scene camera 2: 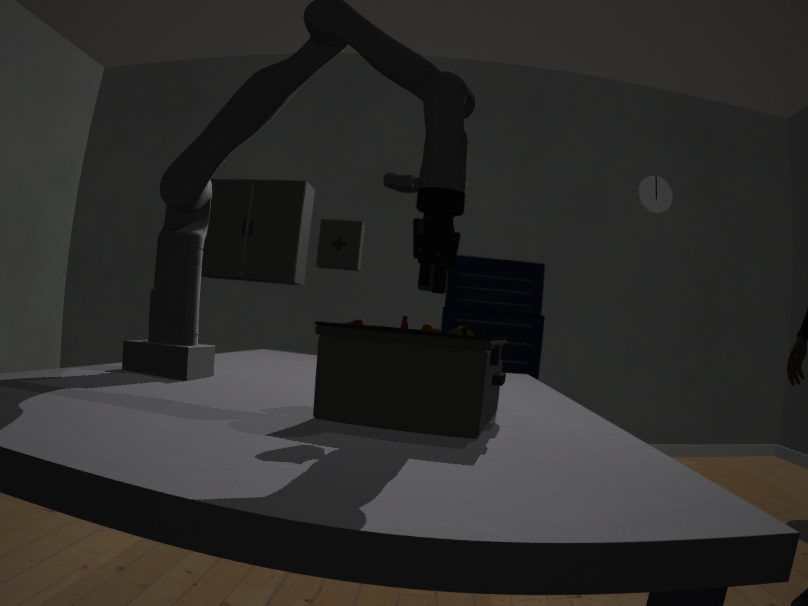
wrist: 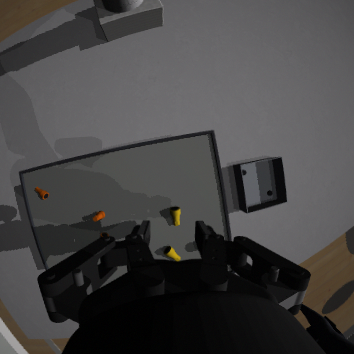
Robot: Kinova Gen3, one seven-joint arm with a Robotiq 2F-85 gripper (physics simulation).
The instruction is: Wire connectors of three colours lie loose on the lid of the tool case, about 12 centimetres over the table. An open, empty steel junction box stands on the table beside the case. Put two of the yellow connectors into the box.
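Frame: origin at the arm's base, x back, y right, z up, level; millimetres.
Seen in the pictures: gripper, between the fingertips: point(scene camera 2: 431, 291) point(wrist: 172, 229); arm's base, origin of its link: point(scene camera 2: 174, 343).
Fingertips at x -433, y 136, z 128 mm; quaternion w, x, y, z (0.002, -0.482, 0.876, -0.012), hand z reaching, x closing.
Note:
Offsets run from my fingertips to a thing's top centre. "spot": to the spot under its first point.
One yellow connector @[dx -6, dy -4, dz -48 mm] point(wrist: 176, 216) lies on the case lid @[spot: dx +80, dy +7, dz -64 mm] point(wrist: 135, 165), just beyond the fingertips in the wrist view. A second yellow connector @[dx -52, dy +29, dz -48 mm] point(wrist: 172, 253) lies nearer the palm, between the finger lines. Yellow connector pieces @[dx -9, dy +165, dz -48 mm] point(scene camera 2: 461, 331) show above the tool case @[spot: dx +65, dy +207, dz -122 mm] point(scene camera 2: 398, 381) in the scene view. My gripper point(scene camera 2: 432, 288) point(wrist: 172, 229) is partly open and empty, pointing down above the lid. The steel junction box @[dx -77, dy -185, dz -146 mm] point(wrist: 260, 185) stands open and empty to the right of the case in the wrist view; it does not show in the scene view.
Orange connectors @[dx +122, dy +150, dz -51 mm] point(wrist: 42, 193) @[dx +48, dy +85, dz -41 mm] point(wrist: 99, 216) point(scene camera 2: 404, 322) lie on the lid's left part in the wrist view; another @[dx +15, dy +102, dz -51 mm] point(wrist: 104, 235) is partly hidden by the left finger. No red connector shows in the wrist view. The lid has a raised dark rim. The arm's base point(scene camera 2: 166, 358) point(wrist: 132, 22) stands on the table.

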